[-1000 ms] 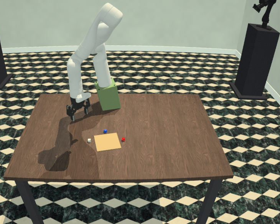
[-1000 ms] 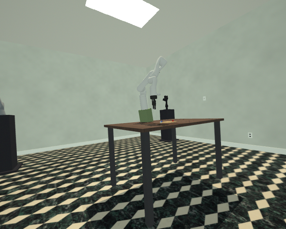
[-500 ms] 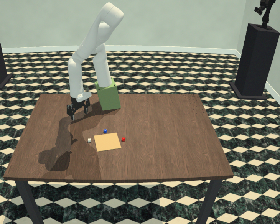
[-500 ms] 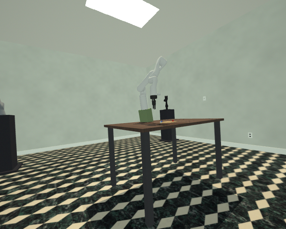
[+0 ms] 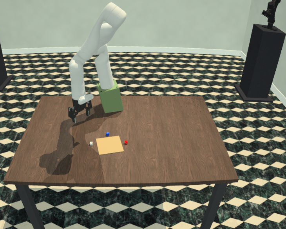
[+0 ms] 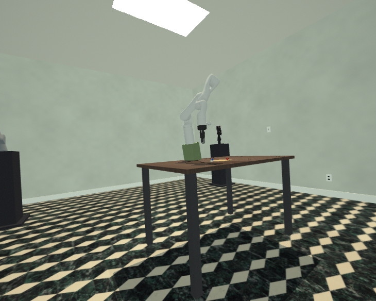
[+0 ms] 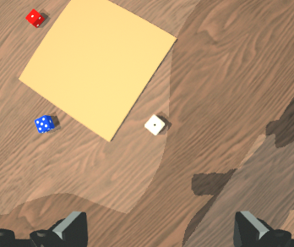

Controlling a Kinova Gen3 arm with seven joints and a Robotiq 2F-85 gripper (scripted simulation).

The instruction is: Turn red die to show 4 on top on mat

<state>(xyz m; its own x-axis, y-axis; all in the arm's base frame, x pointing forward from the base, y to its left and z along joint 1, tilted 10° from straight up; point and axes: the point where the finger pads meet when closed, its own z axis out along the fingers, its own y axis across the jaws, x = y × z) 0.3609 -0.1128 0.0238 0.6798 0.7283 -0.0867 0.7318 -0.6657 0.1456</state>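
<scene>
My hand is 150 mm above the blue die, 140 mm to the right of it and 60 mm past it. The rest, counted from my hand: mat 160 mm to the left, 160 mm below, 40 mm ahead; then white die 150 mm below, 50 mm to the left, 40 mm ahead; then red die 250 mm to the left, 150 mm below, 20 mm ahead.
</scene>
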